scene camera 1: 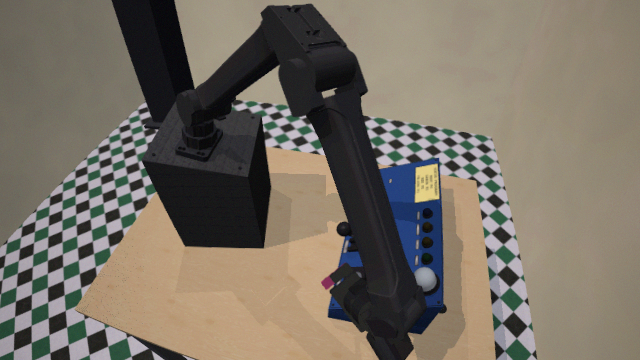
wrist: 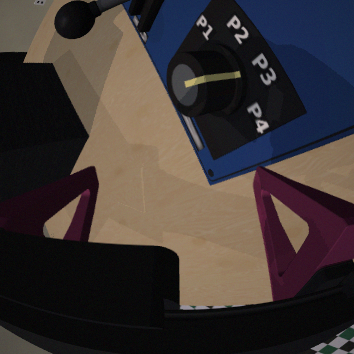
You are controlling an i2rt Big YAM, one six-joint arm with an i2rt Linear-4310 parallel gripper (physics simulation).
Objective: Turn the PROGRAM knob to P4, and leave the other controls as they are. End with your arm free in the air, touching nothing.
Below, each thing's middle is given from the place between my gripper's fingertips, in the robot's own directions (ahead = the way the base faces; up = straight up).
My hand is 22 cm to the right of the blue control box (scene camera 1: 414, 190), 13 cm short of it and 4 cm above it.
